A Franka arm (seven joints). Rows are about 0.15 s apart.
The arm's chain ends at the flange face. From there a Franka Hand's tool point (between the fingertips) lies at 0.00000 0.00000 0.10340 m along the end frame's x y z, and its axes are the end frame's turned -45 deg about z.
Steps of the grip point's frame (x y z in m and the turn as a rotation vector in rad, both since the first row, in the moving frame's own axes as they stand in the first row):
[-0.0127 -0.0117 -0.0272 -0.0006 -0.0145 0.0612]
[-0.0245 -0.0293 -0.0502 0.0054 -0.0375 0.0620]
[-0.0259 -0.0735 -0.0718 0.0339 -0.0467 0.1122]
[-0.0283 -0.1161 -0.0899 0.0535 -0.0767 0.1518]
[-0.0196 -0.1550 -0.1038 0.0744 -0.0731 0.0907]
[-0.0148 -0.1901 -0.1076 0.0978 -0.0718 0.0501]
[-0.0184 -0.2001 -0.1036 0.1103 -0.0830 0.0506]
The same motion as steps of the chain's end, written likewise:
[-0.0162 -0.0004 -0.0272 -0.0107 -0.0098 0.0612]
[-0.0348 -0.0056 -0.0501 -0.0227 -0.0303 0.0620]
[-0.0644 -0.0343 -0.0716 -0.0091 -0.0570 0.1122]
[-0.0925 -0.0631 -0.0894 -0.0164 -0.0921 0.1518]
[-0.1127 -0.0952 -0.1032 0.0009 -0.1043 0.0907]
[-0.1326 -0.1218 -0.1068 0.0184 -0.1199 0.0501]
[-0.1405 -0.1261 -0.1026 0.0193 -0.1367 0.0506]

